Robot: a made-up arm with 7 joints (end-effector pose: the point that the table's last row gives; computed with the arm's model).
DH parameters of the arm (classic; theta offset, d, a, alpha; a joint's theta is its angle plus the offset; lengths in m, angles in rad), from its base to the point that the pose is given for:
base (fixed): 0 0 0 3.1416
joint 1: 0 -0.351 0 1.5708
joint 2: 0 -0.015 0 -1.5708
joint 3: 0 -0.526 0 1.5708
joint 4: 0 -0.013 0 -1.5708
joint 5: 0 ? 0 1.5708
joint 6: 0 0 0 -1.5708
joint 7: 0 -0.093 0 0
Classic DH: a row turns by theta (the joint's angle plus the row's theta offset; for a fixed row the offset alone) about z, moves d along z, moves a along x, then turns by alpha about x.
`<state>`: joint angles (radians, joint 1 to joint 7).
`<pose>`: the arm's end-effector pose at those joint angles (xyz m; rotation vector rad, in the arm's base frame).
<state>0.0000 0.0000 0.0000 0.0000 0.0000 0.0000 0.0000</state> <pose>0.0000 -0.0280 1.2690 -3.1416 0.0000 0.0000</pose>
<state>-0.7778 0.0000 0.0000 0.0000 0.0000 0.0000 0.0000</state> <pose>0.0196 -0.0200 1.2690 -2.9070 -1.1912 0.0000</pose>
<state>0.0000 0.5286 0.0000 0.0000 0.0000 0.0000 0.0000</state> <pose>0.4630 -0.0280 1.1437 -3.0325 0.0000 0.8207</pose>
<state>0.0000 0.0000 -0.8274 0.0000 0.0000 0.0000 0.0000</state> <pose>0.0096 -0.0238 1.2690 -2.8766 -1.2629 0.0000</pose>
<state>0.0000 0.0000 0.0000 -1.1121 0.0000 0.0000 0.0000</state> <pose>-0.3515 -0.0280 1.0506 -2.6683 0.0000 -1.6582</pose>
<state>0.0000 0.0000 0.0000 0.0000 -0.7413 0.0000 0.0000</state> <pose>0.0000 -0.0280 1.2690 -2.9282 -1.1379 0.0000</pose>
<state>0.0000 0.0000 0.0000 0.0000 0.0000 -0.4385 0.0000</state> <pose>-0.0395 -0.0280 1.2602 -3.0664 0.0000 -0.6833</pose>
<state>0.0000 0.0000 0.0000 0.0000 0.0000 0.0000 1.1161</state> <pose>0.0000 -0.0280 1.2690 -2.6650 1.6636 0.0000</pose>
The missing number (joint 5, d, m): -0.299
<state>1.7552 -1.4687 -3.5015 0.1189 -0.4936 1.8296 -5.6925</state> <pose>0.0653 0.7968 0.3383 -0.5978 0.6992 -0.9402</pose>
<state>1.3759 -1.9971 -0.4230 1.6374 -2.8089 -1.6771 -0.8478</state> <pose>-0.0356 0.4985 0.4284 -1.2856 -1.9023 -1.4486</pose>
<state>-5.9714 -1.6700 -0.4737 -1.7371 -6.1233 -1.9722 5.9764</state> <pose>-0.3962 -0.0049 0.0942 2.5369 -0.1949 -1.4556</pose>
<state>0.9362 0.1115 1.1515 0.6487 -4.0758 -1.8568 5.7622</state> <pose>-0.0169 -0.2810 1.0425 0.1506 -0.9982 -1.8832</pose>
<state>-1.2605 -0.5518 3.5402 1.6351 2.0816 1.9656 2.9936</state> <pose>-0.3038 -0.3941 0.7099 -0.6952 2.5351 -0.8730</pose>
